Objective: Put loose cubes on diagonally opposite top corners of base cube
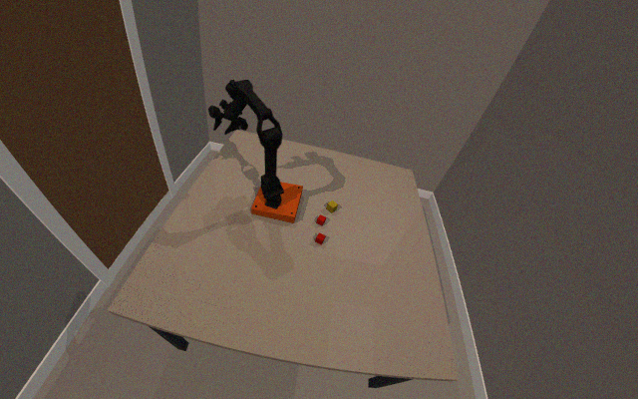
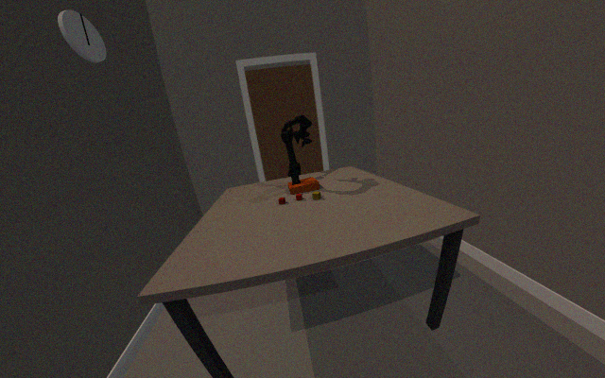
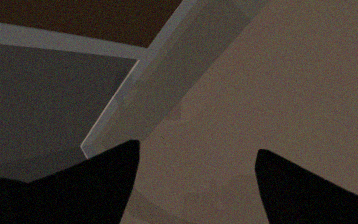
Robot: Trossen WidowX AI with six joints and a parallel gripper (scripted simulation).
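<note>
My gripper tip is now 590 mm short of the red cube, 150 mm to the left of it and 280 mm above it. Also, from my gripper tip: yellow base cube (590 mm ahead, 70 mm to the left, 280 mm below).
</note>
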